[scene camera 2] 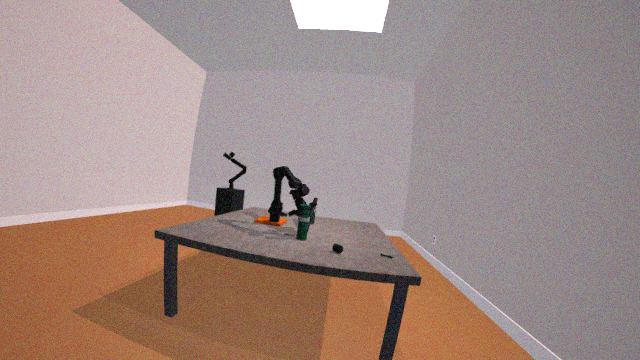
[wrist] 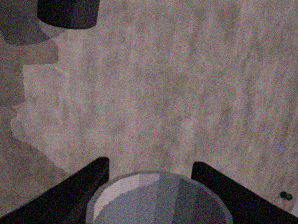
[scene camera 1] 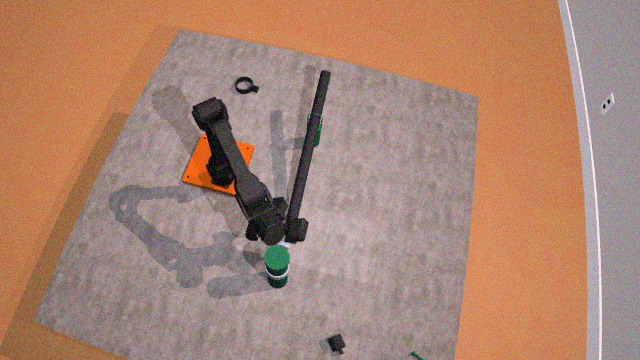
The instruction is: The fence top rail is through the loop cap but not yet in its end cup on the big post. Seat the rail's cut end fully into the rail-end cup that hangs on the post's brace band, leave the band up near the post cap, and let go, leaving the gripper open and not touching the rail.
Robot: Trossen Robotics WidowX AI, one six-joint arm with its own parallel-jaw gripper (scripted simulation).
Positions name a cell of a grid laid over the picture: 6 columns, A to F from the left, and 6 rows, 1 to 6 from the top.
Labels:
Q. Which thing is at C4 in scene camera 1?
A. My gripper.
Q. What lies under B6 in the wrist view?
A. My gripper.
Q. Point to a green post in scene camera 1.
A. C5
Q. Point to a top rail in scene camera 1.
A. At C3

